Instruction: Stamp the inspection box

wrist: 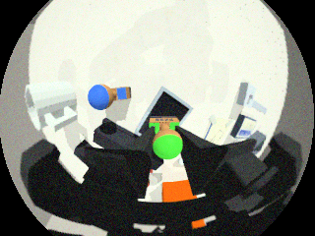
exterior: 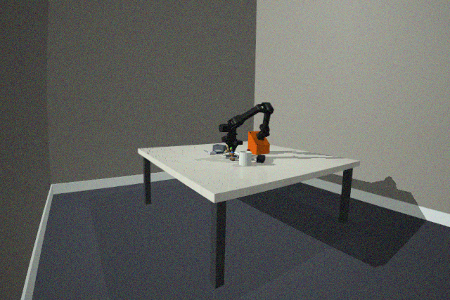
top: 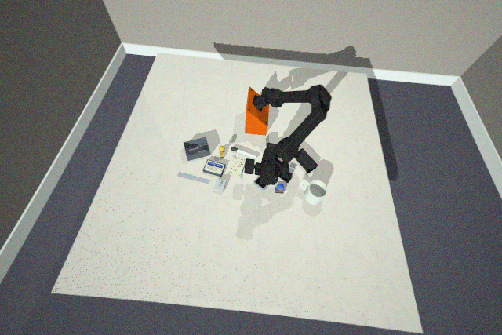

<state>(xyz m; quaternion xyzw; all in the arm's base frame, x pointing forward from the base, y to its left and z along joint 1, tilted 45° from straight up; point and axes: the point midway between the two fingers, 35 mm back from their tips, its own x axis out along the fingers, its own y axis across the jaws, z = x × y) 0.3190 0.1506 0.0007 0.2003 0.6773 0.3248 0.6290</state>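
The green stamp is right at my gripper tip. Also, from my gripper tip: red stamp 13 cm behind, 3 cm to the left, 2 cm below; ink pad 3 cm below; blue stamp 8 cm to the left, 4 cm ahead, 2 cm below.
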